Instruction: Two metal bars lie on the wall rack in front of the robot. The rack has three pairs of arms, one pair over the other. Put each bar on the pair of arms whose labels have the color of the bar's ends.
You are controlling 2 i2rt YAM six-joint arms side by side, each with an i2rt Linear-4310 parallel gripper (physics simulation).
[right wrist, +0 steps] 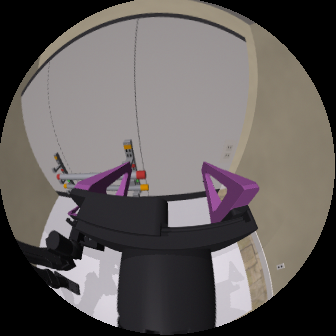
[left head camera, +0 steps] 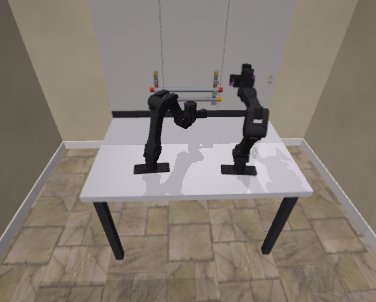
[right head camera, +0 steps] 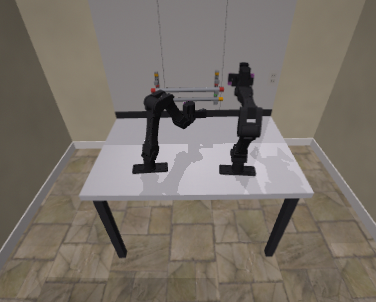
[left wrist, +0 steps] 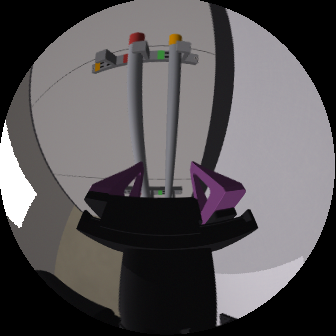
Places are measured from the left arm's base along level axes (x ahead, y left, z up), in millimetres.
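Pixels of known places: left gripper, fingertip midpoint: (left wrist: pixel 166 165); right gripper, fingertip midpoint: (right wrist: pixel 166 165); left arm's base at its link origin: (left head camera: pixel 151 168) (right head camera: pixel 150 168); right arm's base at its link origin: (left head camera: pixel 238 170) (right head camera: pixel 237 170).
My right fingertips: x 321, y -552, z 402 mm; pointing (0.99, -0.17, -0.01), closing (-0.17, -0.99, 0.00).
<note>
For each thing: its top centre in the pictures, then the offset to it from my right fingertips. "spot": a spot on its surface instead. Level surfaces: height alone.
- wall rack at its top centre: (left wrist: pixel 87 67) (right wrist: pixel 124 143) (right head camera: pixel 217 71) (left head camera: pixel 216 72) dx +184, dy +96, dz -40 mm
- red-ended bar at its top centre: (left wrist: pixel 130 140) (right wrist: pixel 86 173) (left head camera: pixel 186 87) (right head camera: pixel 187 87) dx +193, dy +297, dz -145 mm
- orange-ended bar at its top centre: (left wrist: pixel 165 140) (right wrist: pixel 94 185) (left head camera: pixel 185 97) (right head camera: pixel 186 97) dx +204, dy +303, dz -225 mm
- white table at its surface level: dz -402 mm
- dark baseboard at a spot on its surface: (left head camera: pixel 130 114) (right head camera: pixel 133 115) spot: dx +268, dy +715, dz -373 mm
The wall rack (left head camera: pixel 216 80) (right head camera: pixel 216 80) (left wrist: pixel 153 56) (right wrist: pixel 128 142) has orange labels at the top, red in the middle, green at the bottom. The red-ended bar (left head camera: pixel 192 90) (right head camera: pixel 192 90) (left wrist: pixel 135 100) (right wrist: pixel 74 176) lies on the red-labelled middle pair. The orange-ended bar (left head camera: pixel 206 99) (right head camera: pixel 202 99) (left wrist: pixel 173 100) (right wrist: pixel 136 188) lies on the green-labelled bottom pair. The top pair is empty. My left gripper (left head camera: pixel 188 104) (left wrist: pixel 166 165) is partly open and empty, turned so the bars run lengthwise ahead of its fingers. My right gripper (left head camera: pixel 243 78) (right head camera: pixel 241 78) (right wrist: pixel 166 165) is wide open and empty, raised right of the rack.
The white table (left head camera: pixel 125 187) (right head camera: pixel 125 187) carries both arm bases. The rack hangs beyond its far edge, above a dark baseboard (left head camera: pixel 130 114) (right head camera: pixel 132 114). In the head views the left arm bends toward the middle, hiding part of the rack's left side.
</note>
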